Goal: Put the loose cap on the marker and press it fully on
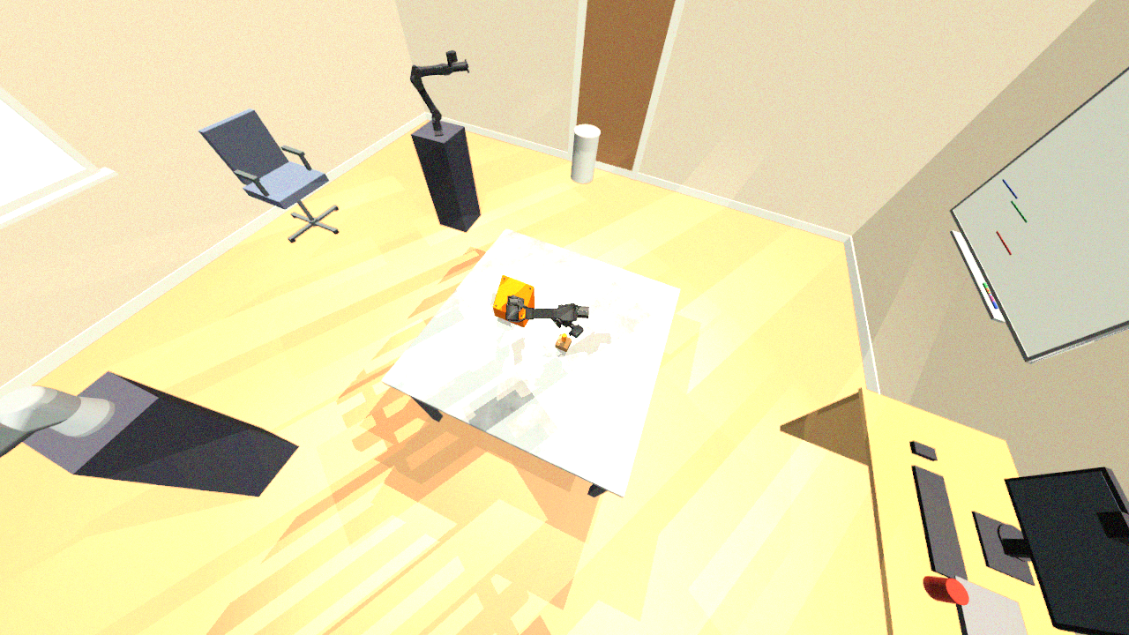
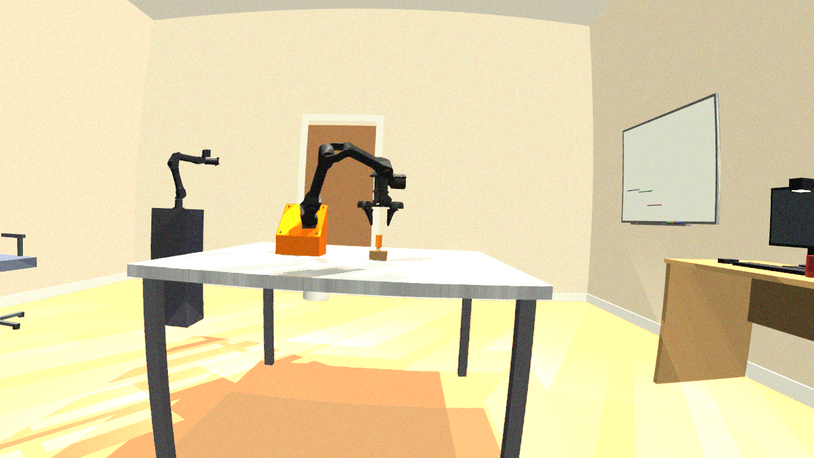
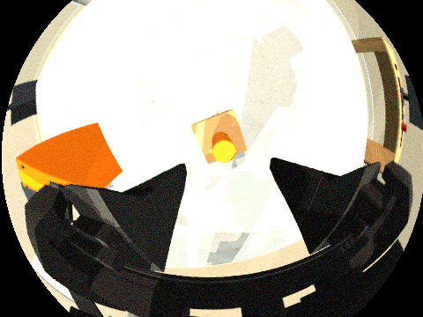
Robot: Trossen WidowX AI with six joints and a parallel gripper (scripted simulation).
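Right now my gripper tip is 6 cm above the orange cap. Also, from my gripper tip: tan holder block 12 cm below.
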